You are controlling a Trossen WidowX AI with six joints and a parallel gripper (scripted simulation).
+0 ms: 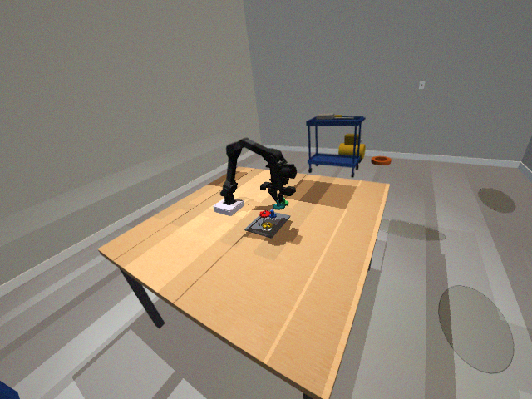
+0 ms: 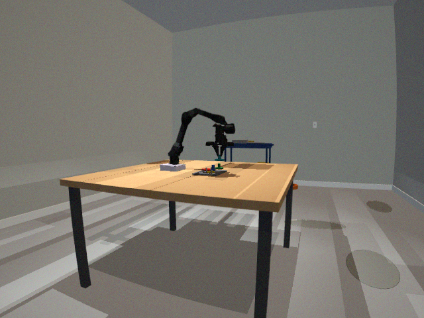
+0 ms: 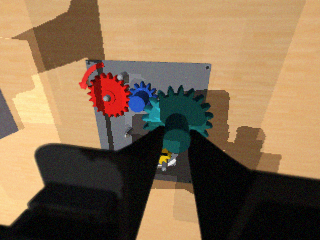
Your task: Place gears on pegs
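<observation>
The blue gear lies 8 cm below my gripper tip, 5 cm behind it and 1 cm to the right of it. The rest, counted from my gripper tip: yellow gear (10 cm to the right, 9 cm below, 1 cm behind); red gear (10 cm behind, 9 cm below, 2 cm to the right); teal gear (1 cm below).
</observation>
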